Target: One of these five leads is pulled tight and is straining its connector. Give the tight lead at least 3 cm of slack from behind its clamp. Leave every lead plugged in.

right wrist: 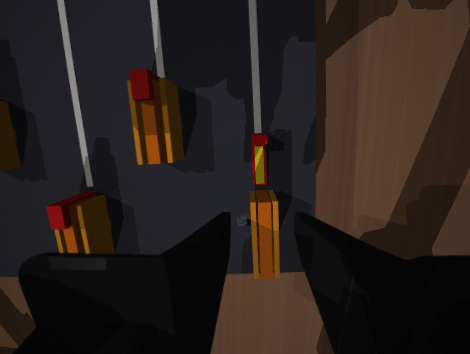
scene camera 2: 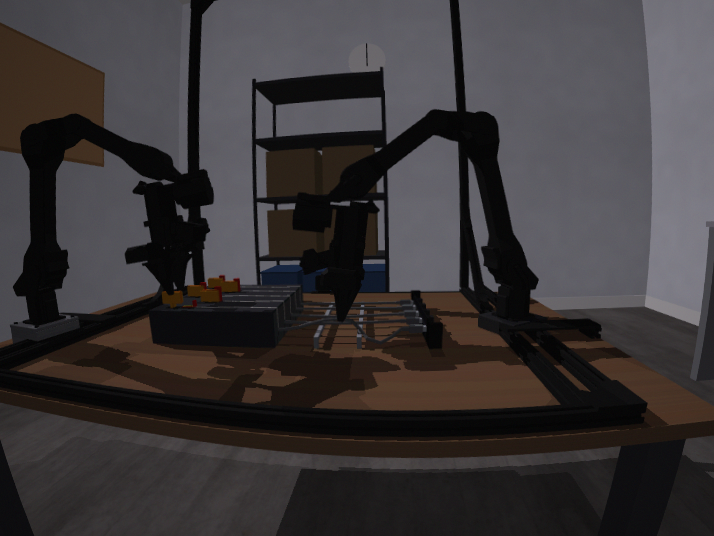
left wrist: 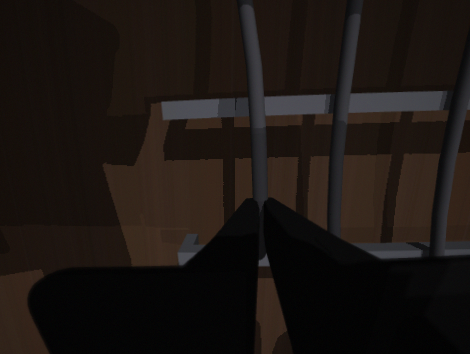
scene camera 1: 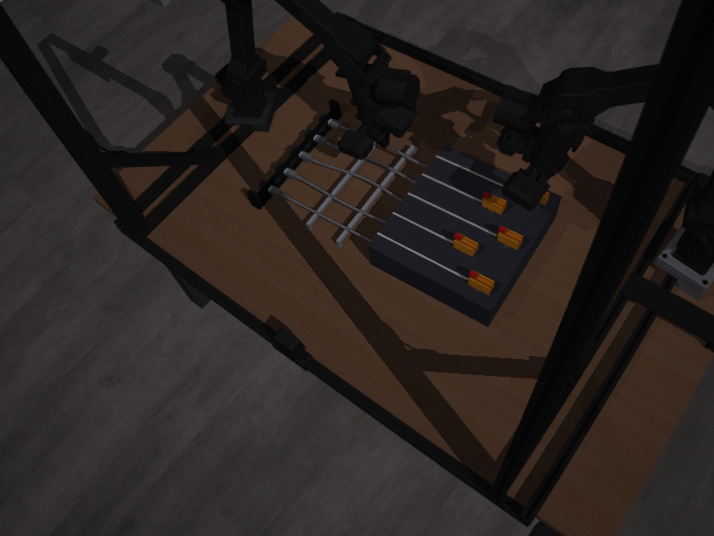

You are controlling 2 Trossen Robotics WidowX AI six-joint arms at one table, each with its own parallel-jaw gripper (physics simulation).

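Places are measured from the left arm's base along level axes (x back, y left, z down), in centimetres.
Pixels of known places: left gripper, fingertip midpoint: (scene camera 2: 340,321) (left wrist: 258,208) (scene camera 1: 385,146); right gripper, fingertip midpoint: (right wrist: 262,221) (scene camera 2: 176,293); left arm's base, origin of the base link: (scene camera 2: 513,315) (scene camera 1: 250,106); right arm's base, origin of the base link: (scene camera 2: 44,320) (scene camera 1: 696,254).
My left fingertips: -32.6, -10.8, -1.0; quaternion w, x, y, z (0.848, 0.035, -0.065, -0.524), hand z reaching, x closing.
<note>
For each thing: its top centre in the pictures, then the offset to it from my left fingertips, as dx, dy, dz. "spot": a spot on its surface instead.
- black rail, surface spot: (scene camera 1: 288,162) spot: +19.7, -5.5, +0.1
- lead's orange clamp, surface spot: (right wrist: 264,240) (scene camera 1: 537,190) (scene camera 2: 172,291) spot: -30.2, -13.3, -6.0
- clamp's red lever, middle of its top: (right wrist: 260,163) -27.0, -11.8, -4.2
- neighbouring lead, surface spot: (left wrist: 342,100) spot: -2.3, -4.9, +1.0
Five grey leads run from a black rail (scene camera 1: 288,162) over two bars to clamps on a dark block (scene camera 1: 429,253) (scene camera 2: 213,327). My left gripper (scene camera 2: 341,319) (left wrist: 258,208) is shut on the end lead (scene camera 2: 397,334) (left wrist: 256,100) (right wrist: 255,75), which sags between the fingers and the rail in scene camera 2. My right gripper (scene camera 2: 176,288) (right wrist: 262,221) is open, its fingers apart on either side of that lead's orange clamp (scene camera 1: 543,198) (scene camera 2: 172,298) (right wrist: 264,240). This clamp's red lever (right wrist: 259,139) shows a yellow face and lies forward, toward the lead.
Several other orange clamps with red tops, such as one (scene camera 1: 494,203) (right wrist: 155,120) and another (scene camera 1: 510,237) (right wrist: 82,225), stand on the block beside the right gripper. The neighbouring lead (left wrist: 342,100) runs close beside the left fingers. The crossbars (scene camera 1: 377,196) (left wrist: 300,104) lie below the leads.
</note>
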